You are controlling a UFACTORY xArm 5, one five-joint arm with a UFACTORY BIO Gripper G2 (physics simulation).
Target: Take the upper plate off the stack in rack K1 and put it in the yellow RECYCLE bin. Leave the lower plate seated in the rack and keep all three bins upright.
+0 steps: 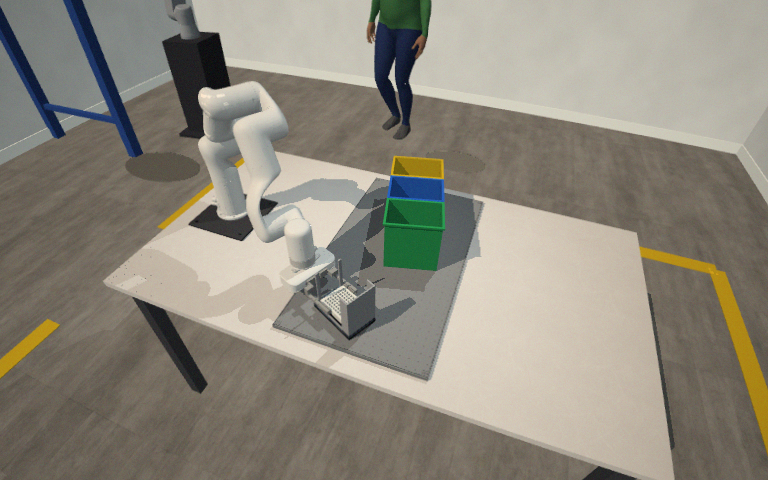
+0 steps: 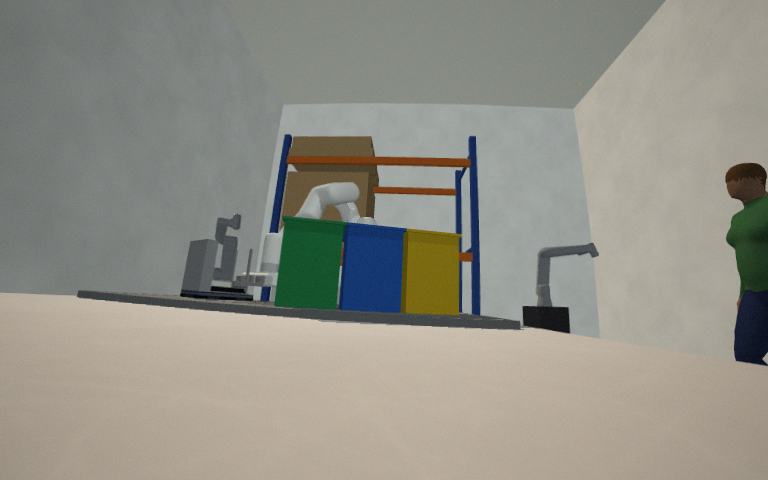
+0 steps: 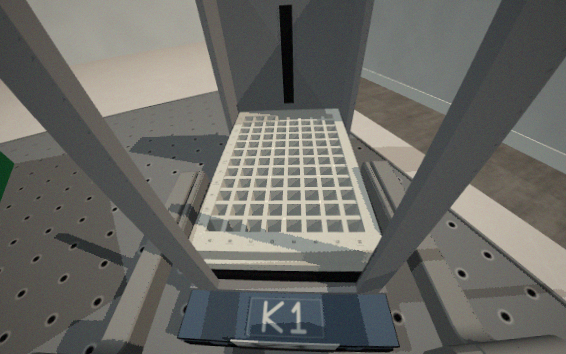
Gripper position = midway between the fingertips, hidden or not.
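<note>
My gripper point(image 1: 343, 302) is visible. The green bin is seen at point(image 2: 308, 277) and point(image 1: 413, 230). The blue bin is at point(image 2: 371, 279) and point(image 1: 400, 187); in image 3 the blue bin is out of frame. The yellow bin is at point(image 2: 430, 269) and point(image 1: 402, 166); in image 3 the yellow bin is out of frame.
</note>
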